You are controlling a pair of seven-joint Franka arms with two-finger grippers.
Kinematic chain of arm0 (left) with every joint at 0, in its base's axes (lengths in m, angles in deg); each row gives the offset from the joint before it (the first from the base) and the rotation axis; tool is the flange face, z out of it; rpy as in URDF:
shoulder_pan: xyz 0 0 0.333 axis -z
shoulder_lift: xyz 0 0 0 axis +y
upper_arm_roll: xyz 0 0 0.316 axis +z
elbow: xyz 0.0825 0 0 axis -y
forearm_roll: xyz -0.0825 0 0.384 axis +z
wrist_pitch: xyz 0 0 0 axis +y
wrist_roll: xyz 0.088 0 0 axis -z
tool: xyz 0 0 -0.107 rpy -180 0 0
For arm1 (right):
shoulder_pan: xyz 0 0 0.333 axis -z
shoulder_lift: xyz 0 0 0 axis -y
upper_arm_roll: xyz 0 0 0.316 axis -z
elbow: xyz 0.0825 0 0 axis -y
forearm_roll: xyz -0.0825 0 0.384 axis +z
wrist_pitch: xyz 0 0 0 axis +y
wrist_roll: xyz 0.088 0 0 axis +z
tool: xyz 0 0 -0.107 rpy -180 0 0
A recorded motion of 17 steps. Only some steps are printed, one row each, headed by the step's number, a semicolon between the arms.
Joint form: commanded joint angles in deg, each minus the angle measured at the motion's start. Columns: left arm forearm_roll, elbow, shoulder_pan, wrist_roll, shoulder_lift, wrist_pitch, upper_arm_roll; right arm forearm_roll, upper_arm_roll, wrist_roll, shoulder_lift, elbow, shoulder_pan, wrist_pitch.
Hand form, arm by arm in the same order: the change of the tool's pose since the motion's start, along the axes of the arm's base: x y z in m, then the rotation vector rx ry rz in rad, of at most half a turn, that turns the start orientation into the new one. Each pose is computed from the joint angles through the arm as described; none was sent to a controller.
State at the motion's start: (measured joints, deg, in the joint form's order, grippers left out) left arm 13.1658 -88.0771 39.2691 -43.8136 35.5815 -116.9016 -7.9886; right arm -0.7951 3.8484 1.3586 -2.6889 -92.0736 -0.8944 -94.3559
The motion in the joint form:
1: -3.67 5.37 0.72 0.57 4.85 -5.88 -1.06; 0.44 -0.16 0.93 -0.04 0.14 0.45 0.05
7: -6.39 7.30 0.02 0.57 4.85 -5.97 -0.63; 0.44 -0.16 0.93 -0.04 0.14 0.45 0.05
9: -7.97 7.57 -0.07 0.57 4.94 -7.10 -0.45; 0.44 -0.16 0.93 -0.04 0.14 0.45 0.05
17: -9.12 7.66 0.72 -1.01 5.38 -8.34 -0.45; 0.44 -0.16 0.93 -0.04 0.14 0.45 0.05
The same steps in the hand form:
1: 0.0054 -0.0367 -0.0086 -0.1380 -0.0124 -0.0013; 0.0001 -0.0022 0.0007 0.0078 -0.0011 0.0105
7: 0.0202 -0.0337 0.0065 -0.1854 -0.0119 0.0454; 0.0001 -0.0022 0.0007 0.0078 -0.0011 0.0105
9: 0.0237 -0.0344 0.0092 -0.2165 -0.0113 0.0643; 0.0001 -0.0022 0.0007 0.0078 -0.0011 0.0105
17: 0.0174 -0.0436 0.0064 -0.2405 -0.0079 0.0897; 0.0001 -0.0022 0.0007 0.0078 -0.0011 0.0105

